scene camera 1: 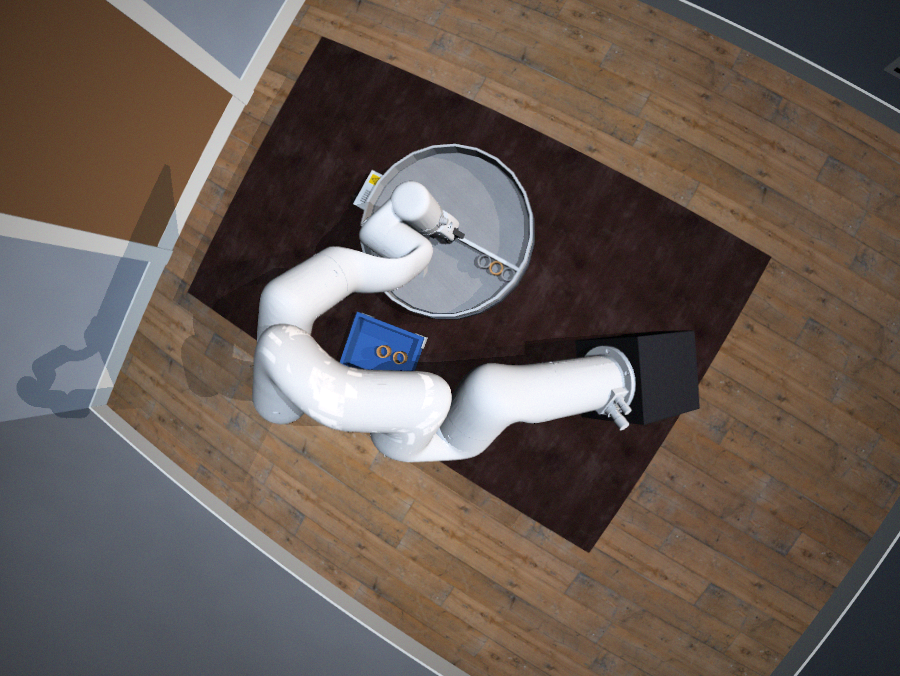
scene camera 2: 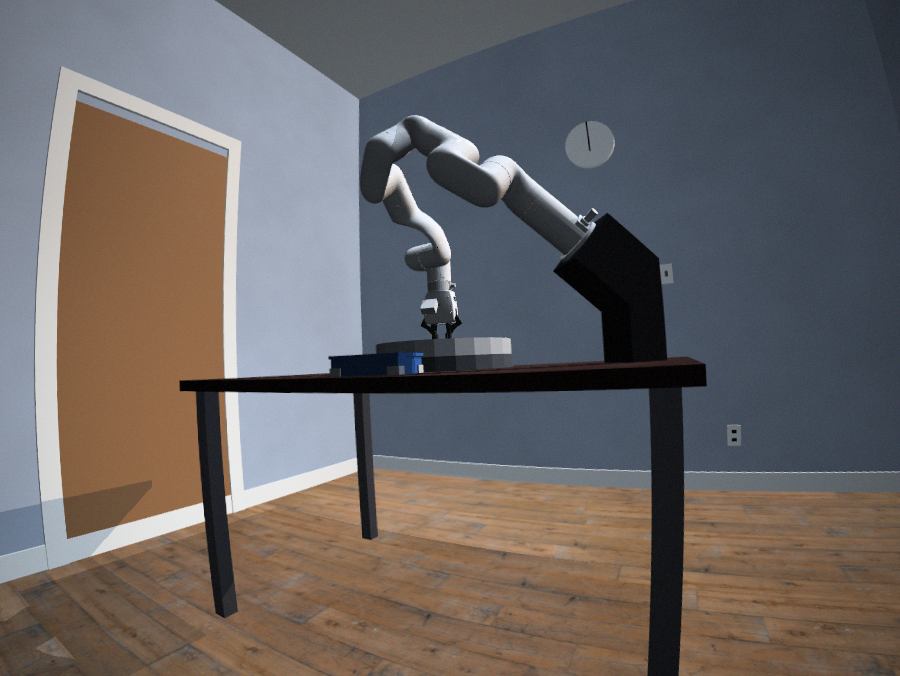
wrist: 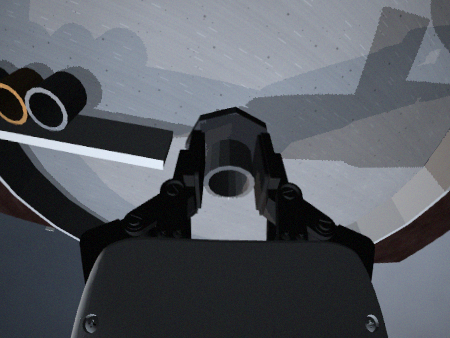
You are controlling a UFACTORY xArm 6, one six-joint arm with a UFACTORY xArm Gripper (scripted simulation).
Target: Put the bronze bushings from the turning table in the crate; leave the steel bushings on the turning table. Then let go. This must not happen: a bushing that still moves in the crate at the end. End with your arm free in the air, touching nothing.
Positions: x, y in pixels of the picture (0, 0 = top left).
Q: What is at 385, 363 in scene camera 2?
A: A blue crate.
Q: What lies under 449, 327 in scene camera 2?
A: My gripper.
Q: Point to a blue crate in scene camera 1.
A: At 366, 335
